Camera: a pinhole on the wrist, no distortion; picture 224 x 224 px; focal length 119.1 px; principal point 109.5 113.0 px. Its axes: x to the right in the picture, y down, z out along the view. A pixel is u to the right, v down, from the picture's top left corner.
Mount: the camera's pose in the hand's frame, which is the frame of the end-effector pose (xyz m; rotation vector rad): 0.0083 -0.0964 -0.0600 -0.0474 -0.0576 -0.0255
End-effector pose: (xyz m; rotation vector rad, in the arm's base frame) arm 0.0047 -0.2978 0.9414 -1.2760 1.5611 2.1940
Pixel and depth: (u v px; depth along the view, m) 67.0 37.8 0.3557
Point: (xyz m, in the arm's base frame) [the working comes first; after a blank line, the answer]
In the camera's frame: -0.1269 -0.2246 0.3557

0.1029 0.1310 0.8615
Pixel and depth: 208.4 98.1 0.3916
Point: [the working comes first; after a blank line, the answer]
In the camera's frame: 0.3252 -0.0490 0.3916

-0.3026 -0.0458 0.6596
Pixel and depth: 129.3 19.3 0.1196
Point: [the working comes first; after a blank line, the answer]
In the camera's frame: 0.0199 -0.0941 0.1196

0.0623 -0.1681 0.8048
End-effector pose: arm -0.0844 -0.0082 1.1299 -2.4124 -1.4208 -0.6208
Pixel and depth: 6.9 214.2 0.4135
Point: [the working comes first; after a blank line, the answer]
In the camera's frame: -0.3562 0.3514 0.4135

0.0800 -0.2806 0.6730
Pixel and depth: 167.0 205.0 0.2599
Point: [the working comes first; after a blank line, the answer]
In the camera's frame: 0.1255 0.2008 0.2599

0.1121 0.1178 1.0173
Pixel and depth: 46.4 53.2 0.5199
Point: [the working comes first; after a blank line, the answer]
In the camera's frame: -0.2754 -0.2610 0.5199

-0.3973 0.1172 0.5906
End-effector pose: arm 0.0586 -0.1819 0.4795 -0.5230 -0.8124 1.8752
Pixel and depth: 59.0 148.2 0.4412
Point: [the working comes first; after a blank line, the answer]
In the camera's frame: -0.1871 0.1304 0.4412

-0.1353 -0.4914 0.6844
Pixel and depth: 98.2 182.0 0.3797
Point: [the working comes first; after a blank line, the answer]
In the camera's frame: -0.0360 0.2200 0.3797

-0.2147 -0.3558 0.5846
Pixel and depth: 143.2 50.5 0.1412
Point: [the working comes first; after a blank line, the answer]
In the camera's frame: 0.0400 -0.0741 0.1412

0.0869 -0.1262 0.6588
